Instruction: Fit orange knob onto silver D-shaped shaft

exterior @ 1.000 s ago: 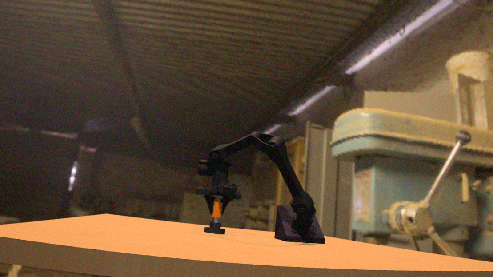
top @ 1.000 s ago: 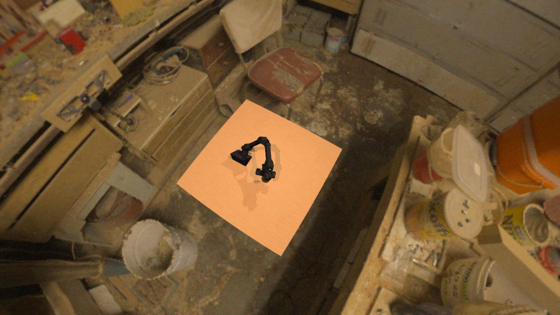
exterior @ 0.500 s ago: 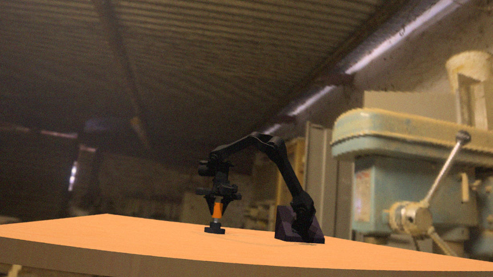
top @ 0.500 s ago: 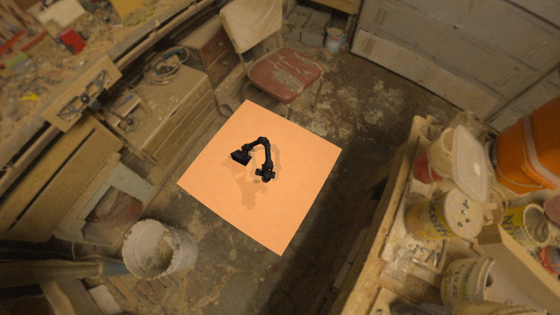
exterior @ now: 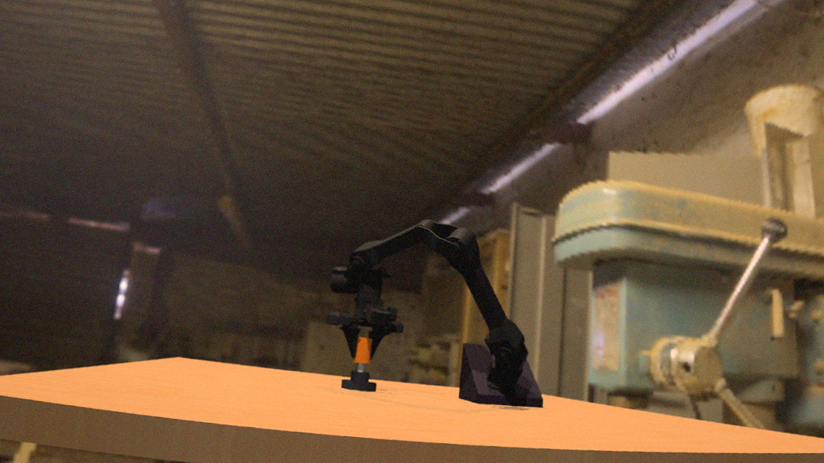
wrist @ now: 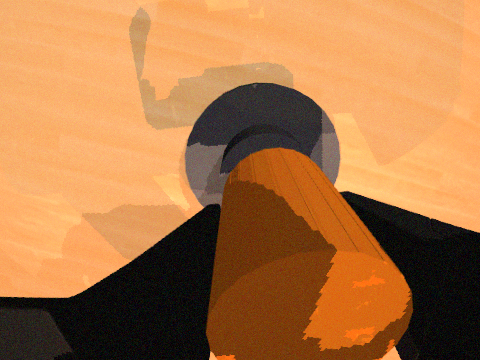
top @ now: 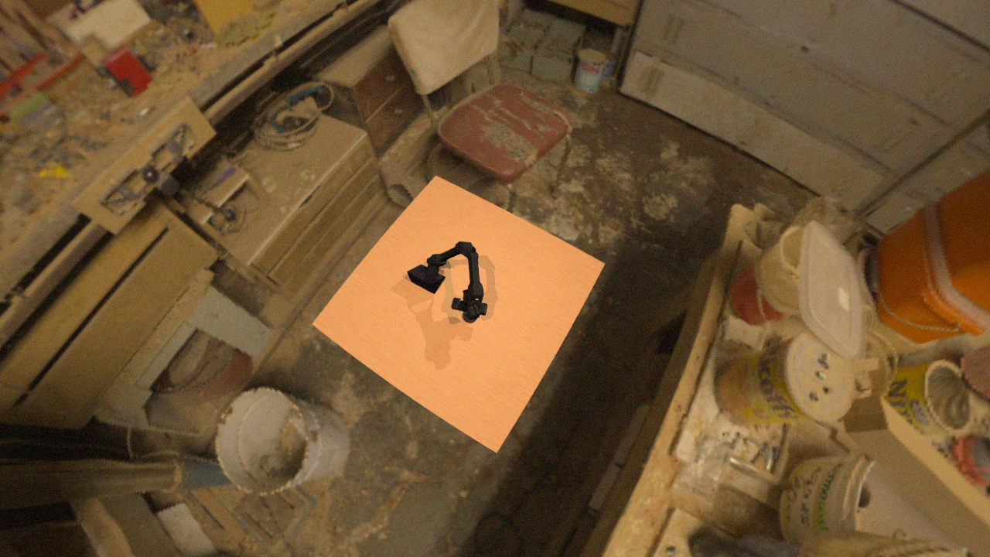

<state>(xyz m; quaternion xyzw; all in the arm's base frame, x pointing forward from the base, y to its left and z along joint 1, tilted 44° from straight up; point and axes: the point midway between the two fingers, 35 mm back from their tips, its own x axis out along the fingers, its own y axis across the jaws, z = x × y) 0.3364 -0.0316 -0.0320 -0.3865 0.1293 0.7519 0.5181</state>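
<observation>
Right now the orange knob is 3 cm above my gripper tip. Also, from my gripper tip: round pedestal: 4 cm below.
</observation>
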